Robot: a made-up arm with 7 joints.
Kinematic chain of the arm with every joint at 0, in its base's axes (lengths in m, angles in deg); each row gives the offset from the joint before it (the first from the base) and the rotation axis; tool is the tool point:
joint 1: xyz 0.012 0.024 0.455 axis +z
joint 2: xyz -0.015 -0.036 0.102 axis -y
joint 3: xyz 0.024 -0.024 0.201 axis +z
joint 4: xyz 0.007 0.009 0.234 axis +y
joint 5: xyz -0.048 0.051 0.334 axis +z
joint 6: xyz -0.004 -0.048 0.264 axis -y
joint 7: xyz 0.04 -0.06 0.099 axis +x
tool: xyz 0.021 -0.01 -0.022
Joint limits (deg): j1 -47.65..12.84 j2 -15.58..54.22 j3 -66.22..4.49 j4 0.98..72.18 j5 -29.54..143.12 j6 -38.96..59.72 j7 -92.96..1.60
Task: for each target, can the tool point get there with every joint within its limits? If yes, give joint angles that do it. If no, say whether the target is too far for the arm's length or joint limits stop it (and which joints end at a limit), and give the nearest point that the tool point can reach.
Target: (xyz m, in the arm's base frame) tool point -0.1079 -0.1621 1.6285
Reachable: yes | joints -16.73 18.98 -38.62 17.74 53.83 -24.79 -56.34
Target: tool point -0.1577 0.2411 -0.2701
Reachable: no: joint limits stop it (at a limit: joint 1, joint 2, joint 3, joint 4, joint 6) | nearest point 0.7334 0.2711 0.8799 | short by 1.455 m
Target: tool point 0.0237 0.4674 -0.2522
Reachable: no: joint limits stop it (at a limit: joint 1, joint 2, joint 3, joint 4, joint 6) | nearest point 0.7312 0.2916 0.8828 | short by 1.349 m
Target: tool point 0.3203 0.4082 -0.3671
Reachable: no: joint limits stop it (at a limit: joint 1, joint 2, joint 3, joint 4, joint 6) | nearest point 0.7418 0.2741 0.8754 | short by 1.319 m
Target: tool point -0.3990 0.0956 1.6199
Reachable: yes | joints -29.17 29.93 -5.95 16.55 12.96 35.80 -10.51
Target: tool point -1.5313 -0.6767 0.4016
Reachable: no: too far | nearest point -0.9593 -0.2905 1.1235 | short by 0.999 m
